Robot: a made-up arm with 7 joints. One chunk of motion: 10 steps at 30 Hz.
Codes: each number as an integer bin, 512 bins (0 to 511) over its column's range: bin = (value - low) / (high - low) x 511, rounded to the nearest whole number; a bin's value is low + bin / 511 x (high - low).
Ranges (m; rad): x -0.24..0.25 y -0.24..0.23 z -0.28..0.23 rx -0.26..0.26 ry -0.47..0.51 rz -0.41..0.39
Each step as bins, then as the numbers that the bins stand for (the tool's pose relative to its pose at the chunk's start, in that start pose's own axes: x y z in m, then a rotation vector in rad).
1 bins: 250 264 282 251 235 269
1 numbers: -0.0003 0.0028 0.0014 -0.0046 -0.0193 0.0111
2 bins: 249 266 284 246 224 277
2 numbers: -0.0012 0.0047 0.0034 -0.0097 -0.0404 0.0237
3 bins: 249 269 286 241 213 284
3 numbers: -0.0012 0.0074 0.0054 -0.0148 -0.0615 0.0346
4 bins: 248 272 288 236 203 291
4 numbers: -0.0022 0.0102 0.0074 -0.0198 -0.0807 0.0456
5 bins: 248 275 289 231 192 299
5 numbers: -0.0022 0.0129 0.0084 -0.0249 -0.1018 0.0581
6 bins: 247 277 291 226 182 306
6 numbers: -0.0032 0.0148 0.0104 -0.0300 -0.1210 0.0691
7 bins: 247 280 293 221 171 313
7 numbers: -0.0032 0.0175 0.0124 -0.0351 -0.1421 0.0800
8 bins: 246 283 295 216 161 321
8 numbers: -0.0041 0.0203 0.0144 -0.0402 -0.1612 0.0925
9 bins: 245 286 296 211 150 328
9 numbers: -0.0051 0.0231 0.0154 -0.0453 -0.1823 0.1035
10 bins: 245 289 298 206 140 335
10 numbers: -0.0051 0.0258 0.0174 -0.0504 -0.2015 0.1145
